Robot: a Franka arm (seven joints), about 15 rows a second.
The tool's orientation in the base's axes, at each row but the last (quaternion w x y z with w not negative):
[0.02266 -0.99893 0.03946 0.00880]
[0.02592 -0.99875 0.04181 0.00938]
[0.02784 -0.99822 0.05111 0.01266]
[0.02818 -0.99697 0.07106 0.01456]
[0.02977 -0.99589 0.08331 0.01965]
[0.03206 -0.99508 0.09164 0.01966]
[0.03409 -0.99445 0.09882 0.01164]
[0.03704 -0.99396 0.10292 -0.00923]
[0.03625 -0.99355 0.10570 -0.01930]
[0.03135 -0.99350 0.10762 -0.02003]
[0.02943 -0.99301 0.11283 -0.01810]
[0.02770 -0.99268 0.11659 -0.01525]
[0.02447 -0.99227 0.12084 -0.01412]
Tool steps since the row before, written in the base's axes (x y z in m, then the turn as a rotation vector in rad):
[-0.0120 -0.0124 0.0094 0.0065 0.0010 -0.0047]
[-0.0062 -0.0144 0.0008 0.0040 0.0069 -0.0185]
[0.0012 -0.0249 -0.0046 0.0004 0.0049 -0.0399]
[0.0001 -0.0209 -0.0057 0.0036 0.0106 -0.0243]
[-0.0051 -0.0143 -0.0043 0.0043 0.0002 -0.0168]
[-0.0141 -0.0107 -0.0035 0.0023 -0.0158 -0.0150]
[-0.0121 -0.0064 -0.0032 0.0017 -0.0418 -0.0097]
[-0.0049 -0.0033 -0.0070 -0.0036 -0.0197 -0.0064]
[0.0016 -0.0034 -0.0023 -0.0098 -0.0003 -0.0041]
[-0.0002 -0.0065 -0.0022 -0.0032 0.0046 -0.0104]
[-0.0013 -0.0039 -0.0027 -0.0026 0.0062 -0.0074]
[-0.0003 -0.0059 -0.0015 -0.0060 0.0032 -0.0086]
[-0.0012 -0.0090 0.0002 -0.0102 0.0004 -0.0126]
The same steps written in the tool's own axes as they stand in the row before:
[-0.0112 0.0129 -0.0098 0.0065 -0.0013 0.0046]
[-0.0050 0.0148 -0.0015 0.0038 -0.0063 0.0188]
[0.0038 0.0249 0.0031 0.0010 -0.0027 0.0401]
[0.0032 0.0209 0.0045 0.0029 -0.0097 0.0248]
[-0.0025 0.0152 0.0036 0.0049 0.0000 0.0166]
[-0.0118 0.0133 0.0032 0.0058 0.0160 0.0138]
[-0.0105 0.0089 0.0029 0.0101 0.0412 0.0067]
[-0.0042 0.0047 0.0066 0.0005 0.0204 0.0049]
[0.0022 0.0032 0.0021 -0.0096 0.0026 0.0036]
[0.0011 0.0065 0.0018 -0.0045 -0.0031 0.0105]
[-0.0005 0.0043 0.0024 -0.0041 -0.0050 0.0076]
[0.0010 0.0059 0.0012 -0.0068 -0.0012 0.0085]
[0.0010 0.0090 -0.0006 -0.0103 0.0027 0.0123]

